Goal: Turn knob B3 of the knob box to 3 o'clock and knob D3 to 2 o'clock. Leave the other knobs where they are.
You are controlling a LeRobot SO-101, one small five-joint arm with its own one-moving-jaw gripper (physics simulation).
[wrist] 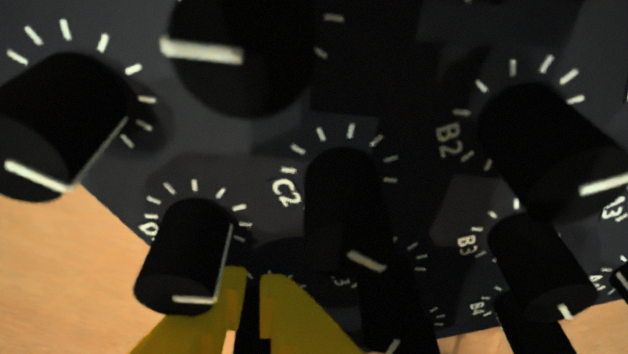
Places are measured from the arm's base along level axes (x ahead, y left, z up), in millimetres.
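Where they show: end effector, tool point: (243, 290).
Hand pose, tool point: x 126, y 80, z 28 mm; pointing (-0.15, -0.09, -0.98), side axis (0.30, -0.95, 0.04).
Observation:
Each offset is from my tool point to the top centre of the thing. Level surfaces: height alone.
The dark knob box @(dx +31, dy -25, dz +11 mm) (205, 135) fills most of the wrist view. Knob B3 @(dx +31, dy -44, dz +10 mm) (540, 265) is a black cylinder at the lower right; its short white pointer mark shows at the lower right of its top. Its label and some ticks show at its left. My gripper (253, 274) is shut, with its yellow jaws side by side at the bottom, a narrow dark slit between them. Knob D3 cannot be made out clearly; a few ticks of its dial show just past the jaw tips, and the jaws cover its place. The left jaw lies right beside knob D2 @(dx +11, dy +12, dz +10 mm) (192, 250).
Knob D1 @(dx +29, dy +32, dz +10 mm) (65, 115) is at the left, C1 (245, 85) at the top. C2 @(dx +30, dy -6, dz +11 mm) (345, 200) stands right of the jaws, with C3 @(dx +12, dy -26, dz +11 mm) (395, 305) below it. B2 @(dx +50, dy -25, dz +11 mm) (540, 140) leans over B3. The wooden table @(dz -28 mm) (60, 260) shows at the lower left.

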